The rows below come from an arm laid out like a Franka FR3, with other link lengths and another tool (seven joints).
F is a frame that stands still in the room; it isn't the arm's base.
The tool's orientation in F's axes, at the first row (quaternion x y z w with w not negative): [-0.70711 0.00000 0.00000 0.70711]
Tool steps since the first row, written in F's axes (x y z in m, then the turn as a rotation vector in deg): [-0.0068 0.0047 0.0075 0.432 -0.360 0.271]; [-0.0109 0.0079 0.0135 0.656 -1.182 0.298]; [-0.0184 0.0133 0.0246 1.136 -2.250 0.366]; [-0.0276 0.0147 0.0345 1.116 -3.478 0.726]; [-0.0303 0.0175 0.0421 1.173 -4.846 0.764]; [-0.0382 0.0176 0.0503 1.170 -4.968 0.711]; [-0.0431 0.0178 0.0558 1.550 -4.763 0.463]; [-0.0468 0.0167 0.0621 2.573 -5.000 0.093]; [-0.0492 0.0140 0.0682 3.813 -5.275 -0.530]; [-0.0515 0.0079 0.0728 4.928 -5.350 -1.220]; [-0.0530 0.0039 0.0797 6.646 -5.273 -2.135]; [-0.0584 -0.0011 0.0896 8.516 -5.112 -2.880]
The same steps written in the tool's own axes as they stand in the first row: [-0.0068 -0.0075 0.0047 0.432 -0.271 -0.360]; [-0.0109 -0.0135 0.0079 0.656 -0.298 -1.182]; [-0.0184 -0.0246 0.0133 1.136 -0.366 -2.250]; [-0.0276 -0.0345 0.0147 1.116 -0.726 -3.478]; [-0.0303 -0.0421 0.0175 1.173 -0.764 -4.846]; [-0.0382 -0.0503 0.0176 1.170 -0.711 -4.968]; [-0.0431 -0.0558 0.0178 1.550 -0.463 -4.763]; [-0.0468 -0.0621 0.0167 2.573 -0.093 -5.000]; [-0.0492 -0.0682 0.0140 3.813 0.530 -5.275]; [-0.0515 -0.0728 0.0079 4.928 1.220 -5.350]; [-0.0530 -0.0797 0.0039 6.646 2.135 -5.273]; [-0.0584 -0.0896 -0.0011 8.516 2.880 -5.112]
